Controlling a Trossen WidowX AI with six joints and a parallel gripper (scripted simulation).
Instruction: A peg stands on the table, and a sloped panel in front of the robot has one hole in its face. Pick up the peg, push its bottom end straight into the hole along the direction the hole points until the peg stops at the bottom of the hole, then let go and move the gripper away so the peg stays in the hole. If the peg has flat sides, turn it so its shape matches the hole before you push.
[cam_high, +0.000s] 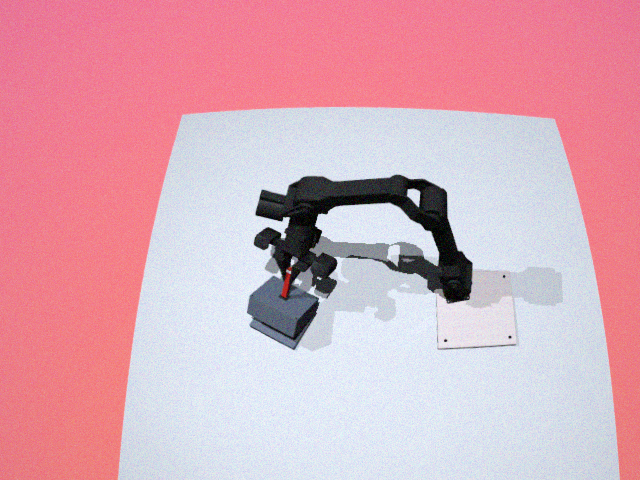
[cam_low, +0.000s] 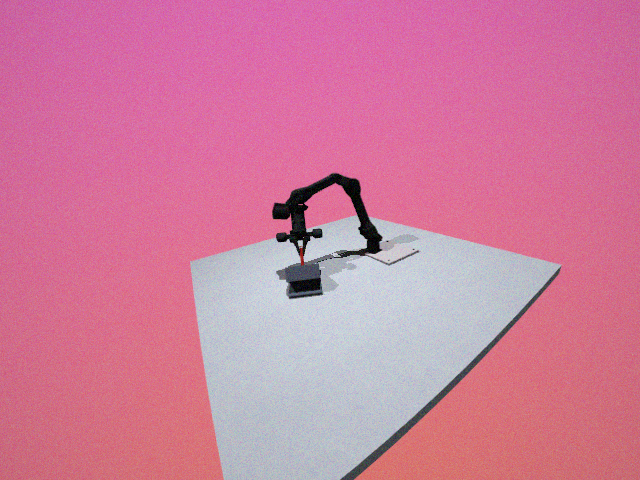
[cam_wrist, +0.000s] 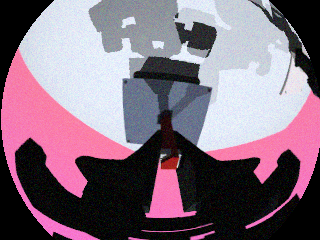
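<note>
Right now the sloped panel is 60 mm below my gripper tip, 30 mm to the left of it and 20 mm ahead of it. From my gripper tip the other things lie so: peg 20 mm above, 10 mm to the right, 10 mm behind.
</note>
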